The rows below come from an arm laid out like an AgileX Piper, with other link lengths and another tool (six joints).
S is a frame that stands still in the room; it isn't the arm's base.
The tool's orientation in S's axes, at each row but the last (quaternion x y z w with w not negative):
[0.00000 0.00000 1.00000 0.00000]
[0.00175 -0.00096 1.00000 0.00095]
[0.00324 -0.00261 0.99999 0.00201]
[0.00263 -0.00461 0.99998 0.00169]
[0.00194 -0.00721 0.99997 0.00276]
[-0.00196 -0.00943 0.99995 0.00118]
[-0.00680 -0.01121 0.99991 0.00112]
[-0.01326 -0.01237 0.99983 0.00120]
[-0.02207 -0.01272 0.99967 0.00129]
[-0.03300 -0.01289 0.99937 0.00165]
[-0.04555 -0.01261 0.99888 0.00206]
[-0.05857 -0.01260 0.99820 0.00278]
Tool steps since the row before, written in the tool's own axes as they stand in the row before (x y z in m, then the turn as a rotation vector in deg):
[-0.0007 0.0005 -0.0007 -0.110 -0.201 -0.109]
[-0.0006 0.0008 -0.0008 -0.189 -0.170 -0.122]
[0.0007 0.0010 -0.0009 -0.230 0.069 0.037]
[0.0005 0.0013 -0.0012 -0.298 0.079 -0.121]
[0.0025 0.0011 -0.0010 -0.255 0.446 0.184]
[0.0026 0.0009 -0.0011 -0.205 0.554 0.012]
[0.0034 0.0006 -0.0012 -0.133 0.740 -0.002]
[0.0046 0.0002 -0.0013 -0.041 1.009 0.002]
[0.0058 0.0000 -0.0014 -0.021 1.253 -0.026]
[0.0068 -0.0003 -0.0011 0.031 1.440 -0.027]
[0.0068 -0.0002 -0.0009 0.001 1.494 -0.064]
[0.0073 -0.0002 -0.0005 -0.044 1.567 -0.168]
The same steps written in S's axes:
[0.0007 -0.0005 -0.0007 0.110 0.201 -0.109]
[0.0006 -0.0008 -0.0008 0.189 0.170 -0.122]
[-0.0007 -0.0010 -0.0009 0.230 -0.070 0.035]
[-0.0005 -0.0013 -0.0012 0.297 -0.079 -0.123]
[-0.0025 -0.0011 -0.0010 0.253 -0.450 0.177]
[-0.0026 -0.0009 -0.0011 0.204 -0.555 0.002]
[-0.0034 -0.0006 -0.0013 0.131 -0.740 -0.017]
[-0.0046 -0.0002 -0.0014 0.039 -1.009 -0.022]
[-0.0057 0.0001 -0.0017 0.020 -1.252 -0.057]
[-0.0067 0.0004 -0.0015 -0.033 -1.439 -0.066]
[-0.0067 0.0003 -0.0015 0.000 -1.492 -0.102]
[-0.0072 0.0003 -0.0013 0.057 -1.563 -0.202]

